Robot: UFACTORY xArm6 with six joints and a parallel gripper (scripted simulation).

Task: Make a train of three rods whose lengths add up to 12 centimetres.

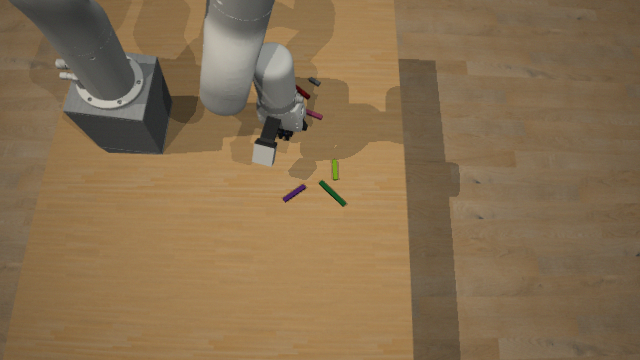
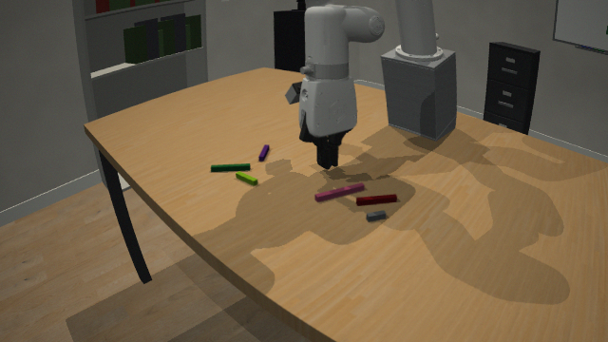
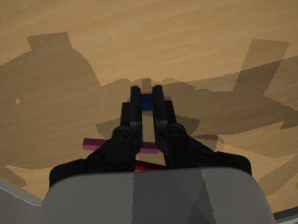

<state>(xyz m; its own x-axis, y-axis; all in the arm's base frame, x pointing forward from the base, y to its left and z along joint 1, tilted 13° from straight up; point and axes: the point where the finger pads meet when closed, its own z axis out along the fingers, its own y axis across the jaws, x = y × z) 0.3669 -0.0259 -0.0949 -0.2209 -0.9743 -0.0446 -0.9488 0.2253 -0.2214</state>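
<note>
The grey rod lies 70 mm ahead of my hand, 160 mm to the left of it and 30 mm below it. Round my hand: pink rod (50 mm ahead, 70 mm to the left, 30 mm below); blue rod (20 mm below); red rod (30 mm ahead, 130 mm to the left, 30 mm below).
</note>
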